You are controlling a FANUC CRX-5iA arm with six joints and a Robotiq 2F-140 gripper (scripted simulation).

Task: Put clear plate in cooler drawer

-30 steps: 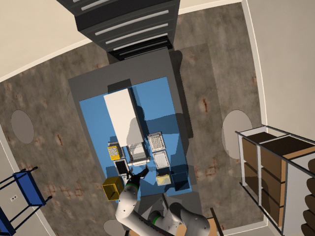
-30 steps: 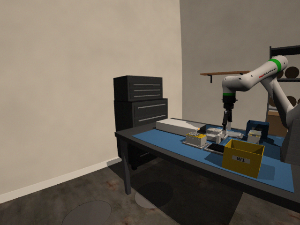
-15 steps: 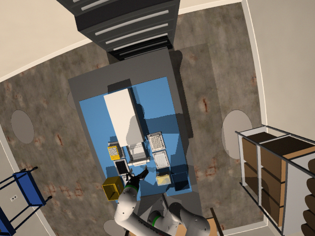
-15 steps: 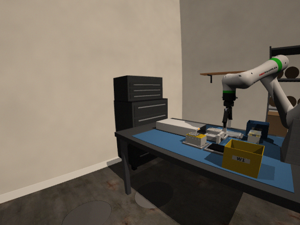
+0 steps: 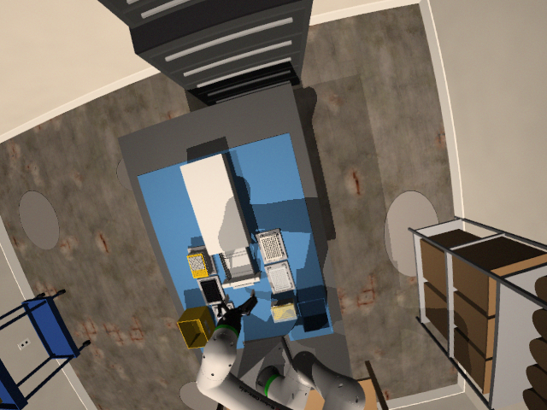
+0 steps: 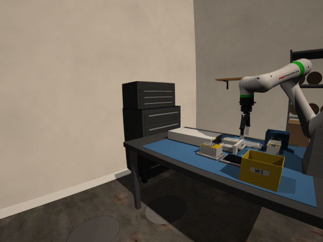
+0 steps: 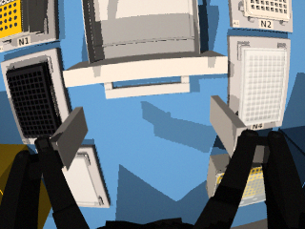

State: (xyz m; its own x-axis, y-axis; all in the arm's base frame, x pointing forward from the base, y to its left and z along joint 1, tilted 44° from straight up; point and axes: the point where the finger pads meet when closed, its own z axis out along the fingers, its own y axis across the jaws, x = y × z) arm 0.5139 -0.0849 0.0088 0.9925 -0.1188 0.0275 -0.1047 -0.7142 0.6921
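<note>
My gripper is now 180 mm to the left of the clear plate, 110 mm above it and 30 mm past it. The rest, counted from my hand: drawer: 140 mm ahead, 110 mm below, 10 mm to the right; then grey nest: 180 mm to the right, 130 mm below, 30 mm behind; then black plate: 190 mm to the left, 110 mm below, 10 mm ahead.
</note>
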